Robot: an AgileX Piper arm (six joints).
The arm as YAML. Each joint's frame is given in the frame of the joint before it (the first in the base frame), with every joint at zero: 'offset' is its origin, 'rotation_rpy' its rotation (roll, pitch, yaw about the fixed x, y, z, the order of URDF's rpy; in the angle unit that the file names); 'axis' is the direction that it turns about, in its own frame. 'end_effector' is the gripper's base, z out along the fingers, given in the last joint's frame.
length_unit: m
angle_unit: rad
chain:
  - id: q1
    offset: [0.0, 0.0, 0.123]
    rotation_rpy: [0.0, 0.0, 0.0]
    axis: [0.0, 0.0, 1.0]
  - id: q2
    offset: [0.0, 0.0, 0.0]
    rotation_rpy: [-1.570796, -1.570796, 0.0]
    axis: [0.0, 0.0, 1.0]
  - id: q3
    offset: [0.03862, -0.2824, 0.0]
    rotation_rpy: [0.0, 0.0, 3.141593]
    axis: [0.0, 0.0, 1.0]
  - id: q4
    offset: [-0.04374, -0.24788, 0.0]
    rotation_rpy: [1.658, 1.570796, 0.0]
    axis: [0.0, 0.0, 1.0]
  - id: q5
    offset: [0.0, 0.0, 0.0]
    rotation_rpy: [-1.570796, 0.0, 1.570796]
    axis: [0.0, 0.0, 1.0]
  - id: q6
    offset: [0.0, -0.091, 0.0]
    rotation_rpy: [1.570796, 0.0, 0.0]
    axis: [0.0, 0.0, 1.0]
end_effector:
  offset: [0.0, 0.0, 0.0]
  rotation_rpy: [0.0, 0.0, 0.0]
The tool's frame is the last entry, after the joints.
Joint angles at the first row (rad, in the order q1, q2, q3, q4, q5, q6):
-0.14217, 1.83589, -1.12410, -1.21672, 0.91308, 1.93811
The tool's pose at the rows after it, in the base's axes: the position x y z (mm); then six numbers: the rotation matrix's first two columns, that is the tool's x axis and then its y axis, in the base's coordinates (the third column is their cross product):
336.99 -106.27 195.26 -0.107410 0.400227 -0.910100 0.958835 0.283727 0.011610
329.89 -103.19 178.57 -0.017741 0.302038 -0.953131 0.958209 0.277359 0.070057
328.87 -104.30 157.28 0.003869 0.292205 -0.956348 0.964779 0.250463 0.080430
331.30 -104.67 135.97 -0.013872 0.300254 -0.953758 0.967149 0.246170 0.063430
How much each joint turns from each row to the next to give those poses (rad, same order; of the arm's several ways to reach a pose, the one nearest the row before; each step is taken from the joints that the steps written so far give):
0.05622, 0.00774, 0.10145, -0.25723, 0.10212, 0.26846
0.01960, 0.03860, 0.08178, -0.17197, 0.09019, 0.25329
-0.00015, 0.06295, 0.01893, -0.02868, 0.03392, 0.10384
-0.00092, 0.06560, -0.00014, -0.01447, 0.00085, 0.04993

